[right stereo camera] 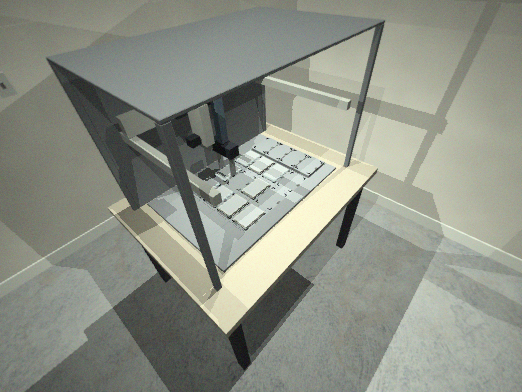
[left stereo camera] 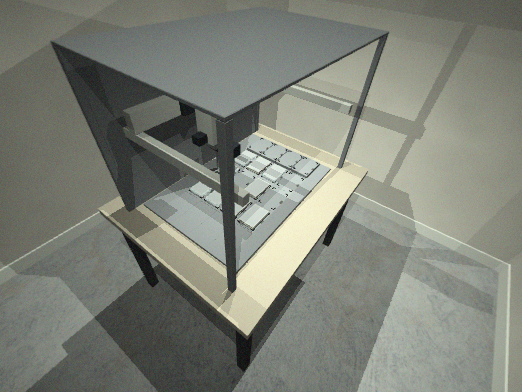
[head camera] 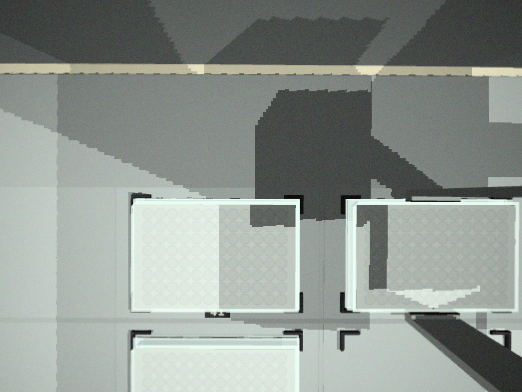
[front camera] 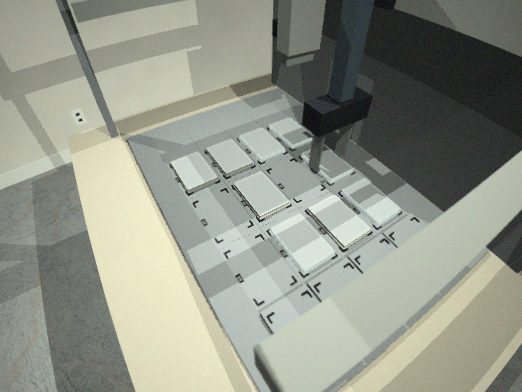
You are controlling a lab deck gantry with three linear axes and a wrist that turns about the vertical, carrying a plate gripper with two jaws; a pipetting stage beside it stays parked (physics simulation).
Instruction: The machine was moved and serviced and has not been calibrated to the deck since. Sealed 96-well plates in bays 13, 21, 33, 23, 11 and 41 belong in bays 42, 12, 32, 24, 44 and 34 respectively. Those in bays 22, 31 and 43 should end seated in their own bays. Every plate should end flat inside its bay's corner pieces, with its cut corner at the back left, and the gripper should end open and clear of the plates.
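Pixels of known places: gripper, fingertip midpoint: (right stereo camera: 227,171) (head camera: 428,255) (front camera: 326,162); robot's base, origin of the base link: (right stereo camera: 246,230) (left stereo camera: 253,230) (front camera: 169,165).
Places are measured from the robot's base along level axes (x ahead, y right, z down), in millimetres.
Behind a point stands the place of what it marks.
The black gripper (front camera: 327,161) {x 228, y -368, z -7 mm} (head camera: 433,257) {x 228, y -368, z -7 mm} is down at bay 42 and shut on a sealed plate (front camera: 342,169) {x 277, y -380, z -14 mm} (head camera: 440,240) {x 233, y -380, z -14 mm}, one jaw against its front edge and one against its back edge. That plate lies level within the corner pieces of bay 42. Plates also sit in bay 41 (front camera: 287,131) {x 63, y -355, z -14 mm} (head camera: 175,255) {x 36, y -368, z -14 mm}, bay 31 (front camera: 261,143) {x 71, y -256, z -14 mm} (head camera: 215,370) {x 66, y -283, z -14 mm}, bay 21 (front camera: 230,156) {x 74, y -154, z -14 mm}, bay 11 (front camera: 192,170) {x 70, y -43, z -15 mm}, bay 22 (front camera: 261,192) {x 233, y -154, z -14 mm}, bay 23 (front camera: 302,240) {x 396, y -154, z -14 mm}, bay 33 (front camera: 339,220) {x 399, y -257, z -14 mm} and bay 43 (front camera: 370,200) {x 395, y -363, z -14 mm}. Bays 12, 13 and 32 hold no plate. Cut corners are too small to make out.
The parked pipetting stage (front camera: 300,30) hangs behind and left of the gripper in the front view. A pale rail (front camera: 400,270) {x 616, y 4, z -400 mm} crosses the near side above the deck (front camera: 165,150) {x -70, y -12, z 0 mm}. Enclosure posts (left stereo camera: 227,210) {x -271, y 111, z -440 mm} (right stereo camera: 187,210) {x -271, y 102, z -433 mm} stand at the table (left stereo camera: 295,245) {x 59, y 188, z 10 mm} (right stereo camera: 300,240) {x 120, y 213, z 10 mm} edges.
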